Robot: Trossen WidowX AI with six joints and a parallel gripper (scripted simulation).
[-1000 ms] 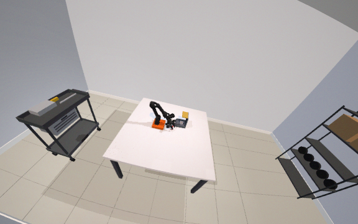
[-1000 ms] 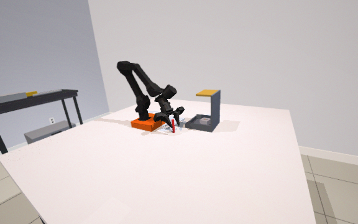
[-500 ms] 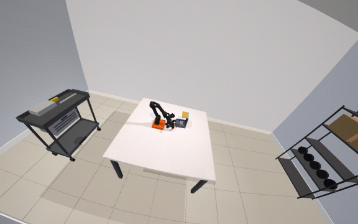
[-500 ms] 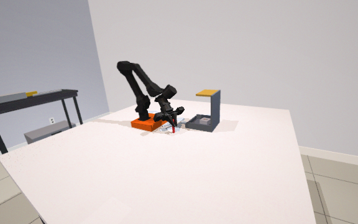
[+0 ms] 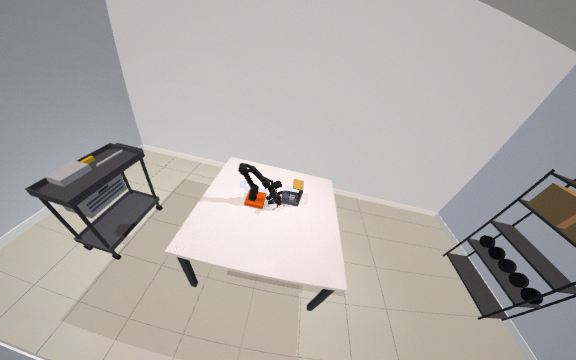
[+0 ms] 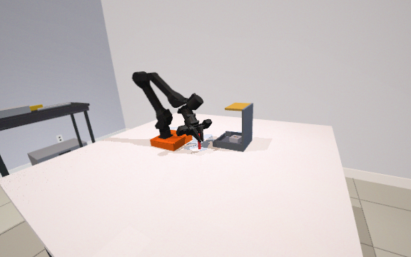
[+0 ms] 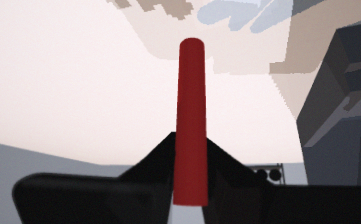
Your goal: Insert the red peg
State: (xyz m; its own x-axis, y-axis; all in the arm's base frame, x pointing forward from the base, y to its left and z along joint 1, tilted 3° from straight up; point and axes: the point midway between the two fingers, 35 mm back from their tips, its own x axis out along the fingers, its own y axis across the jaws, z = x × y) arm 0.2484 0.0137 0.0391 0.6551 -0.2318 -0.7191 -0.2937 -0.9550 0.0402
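The box wall lies 140 mm ahead of my gripper tip, 200 mm to the left of it and 50 mm above it. Round my gripper tip: yellow roof (90 mm ahead, 190 mm to the left, 140 mm above); then red peg (30 mm behind, 10 mm to the left, 10 mm below).
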